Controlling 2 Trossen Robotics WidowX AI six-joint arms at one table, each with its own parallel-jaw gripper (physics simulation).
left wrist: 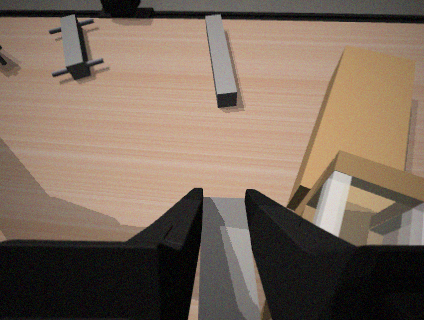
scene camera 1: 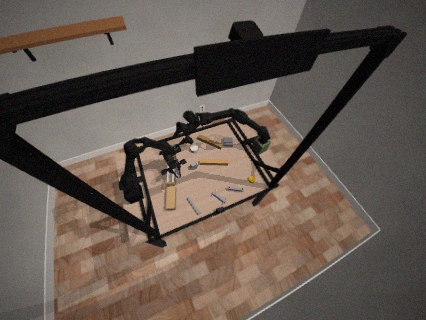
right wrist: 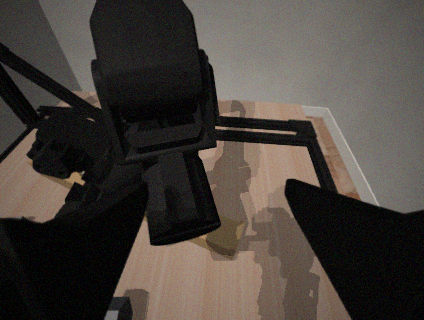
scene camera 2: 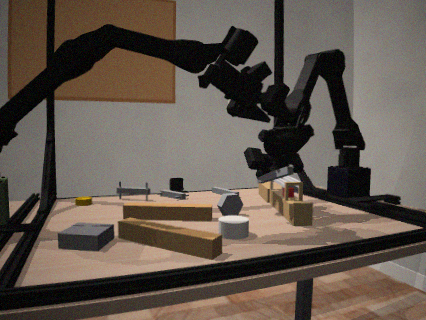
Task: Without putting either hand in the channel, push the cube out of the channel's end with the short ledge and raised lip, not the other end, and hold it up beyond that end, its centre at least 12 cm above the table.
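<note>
A wooden channel with pale rails (scene camera 1: 171,176) (scene camera 2: 301,187) (left wrist: 382,170) stands at the left arm's side. A red cube (scene camera 2: 291,192) shows inside it in scene camera 2; the left wrist view does not show the cube. A long flat ledge (scene camera 1: 170,198) (left wrist: 370,100) extends from one end, another ledge (scene camera 2: 300,212) (right wrist: 227,239) from the opposite end. I cannot make out the raised lip. My left gripper (left wrist: 223,197) is shut on a grey bar (scene camera 2: 276,174) (left wrist: 212,250), beside and above the channel. My right gripper is open and empty, high up; the left arm hides most of the channel from its camera.
Loose grey bars (scene camera 1: 193,205) (left wrist: 221,60) and a bar with cross pins (scene camera 1: 218,196) (left wrist: 74,45) lie near one edge. Wooden blocks (scene camera 1: 213,162) (scene camera 2: 170,237), a grey box (scene camera 2: 86,236), a white-topped cylinder (scene camera 2: 233,227), a grey hexagonal piece (scene camera 2: 230,204) and a yellow disc (scene camera 2: 83,201) stand elsewhere.
</note>
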